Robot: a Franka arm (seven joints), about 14 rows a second.
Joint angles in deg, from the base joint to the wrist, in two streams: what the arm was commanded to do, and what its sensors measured. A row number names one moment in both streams.
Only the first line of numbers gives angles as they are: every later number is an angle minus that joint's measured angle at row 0.
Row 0, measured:
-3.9, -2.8, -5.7, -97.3, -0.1, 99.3, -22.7
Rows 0 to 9, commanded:
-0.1, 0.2, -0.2, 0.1, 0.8, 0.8, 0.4
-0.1, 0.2, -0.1, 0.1, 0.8, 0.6, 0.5
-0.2, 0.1, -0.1, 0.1, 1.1, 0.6, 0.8
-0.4, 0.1, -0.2, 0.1, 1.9, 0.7, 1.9
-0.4, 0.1, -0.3, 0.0, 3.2, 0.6, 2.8
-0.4, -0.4, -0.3, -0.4, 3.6, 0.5, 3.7
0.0, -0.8, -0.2, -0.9, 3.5, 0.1, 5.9
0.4, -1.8, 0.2, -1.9, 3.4, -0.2, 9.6
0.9, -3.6, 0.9, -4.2, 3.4, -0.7, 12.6
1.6, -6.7, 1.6, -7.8, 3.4, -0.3, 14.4
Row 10, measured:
0.1, -0.4, 0.2, -0.6, 2.5, -0.3, 8.0
